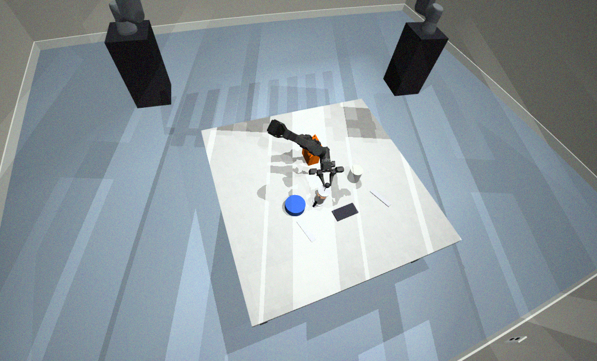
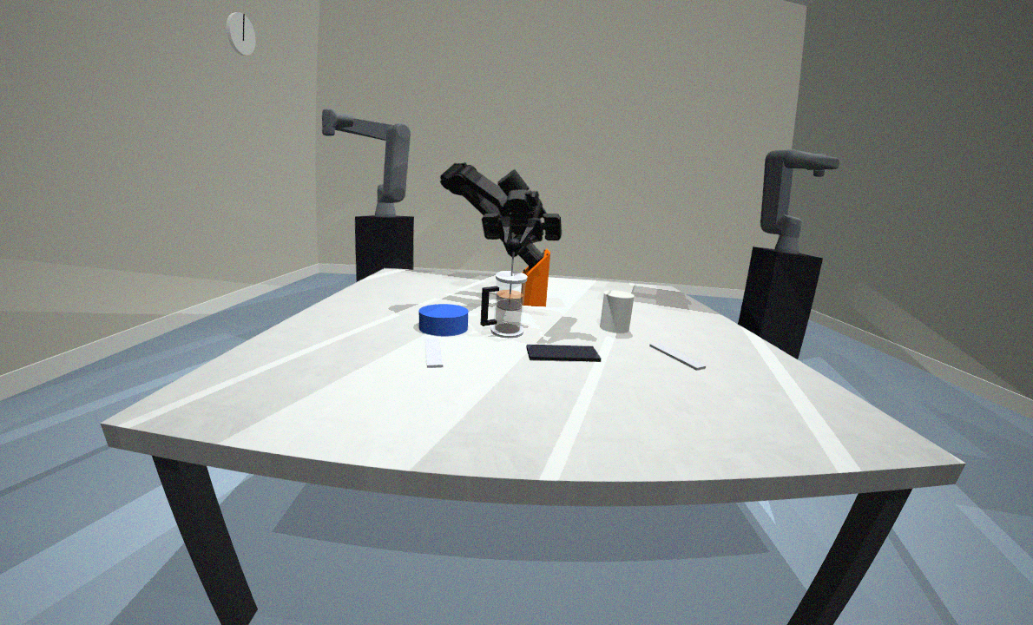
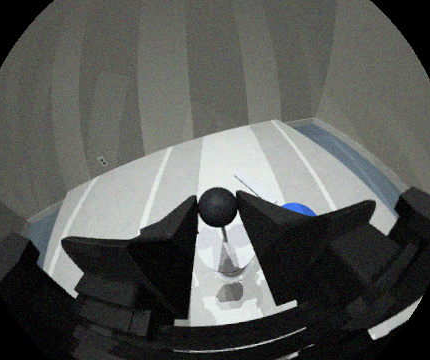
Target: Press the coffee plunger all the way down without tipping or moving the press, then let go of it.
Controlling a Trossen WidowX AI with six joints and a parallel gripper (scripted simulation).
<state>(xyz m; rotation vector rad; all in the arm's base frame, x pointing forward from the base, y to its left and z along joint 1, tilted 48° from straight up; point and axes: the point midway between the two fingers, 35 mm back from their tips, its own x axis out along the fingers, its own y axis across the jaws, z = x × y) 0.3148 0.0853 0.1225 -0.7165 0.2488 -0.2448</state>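
The glass coffee press lies 11 cm below my gripper tip, 2 cm to the right of it and 1 cm behind it. Round my gripper tip: dark flat slab 21 cm below, 13 cm to the left, 8 cm ahead.
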